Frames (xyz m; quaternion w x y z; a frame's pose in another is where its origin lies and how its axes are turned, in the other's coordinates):
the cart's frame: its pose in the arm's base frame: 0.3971 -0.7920 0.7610 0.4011 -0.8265 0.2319 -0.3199
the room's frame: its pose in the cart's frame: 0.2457 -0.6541 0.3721 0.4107 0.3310 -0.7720 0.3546
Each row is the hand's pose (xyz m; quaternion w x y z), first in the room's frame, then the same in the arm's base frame.
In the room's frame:
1: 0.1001 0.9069 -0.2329 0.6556 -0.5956 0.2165 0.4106
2: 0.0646 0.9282 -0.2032 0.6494 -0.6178 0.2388 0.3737
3: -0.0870 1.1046 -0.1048 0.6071 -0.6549 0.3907 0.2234
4: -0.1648 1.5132 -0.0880 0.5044 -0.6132 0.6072 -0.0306
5: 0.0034 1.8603 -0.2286 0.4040 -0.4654 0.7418 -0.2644
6: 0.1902 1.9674 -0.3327 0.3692 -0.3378 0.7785 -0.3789
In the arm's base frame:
1: 0.3176 -0.3549 0.4723 0.0288 -0.8138 -0.0479 0.5785
2: 0.2742 -0.3686 0.4952 0.0378 -0.8394 -0.0578 0.5391
3: 0.0324 -0.4358 0.5235 0.0832 -0.9336 -0.0227 0.3477
4: -0.3355 -0.4655 0.3311 0.1749 -0.9820 0.0678 0.0240
5: -0.4956 -0.3693 -0.0346 0.2938 -0.9073 0.1666 -0.2502
6: -0.4703 -0.2551 -0.2432 0.3823 -0.8190 0.2248 -0.3640

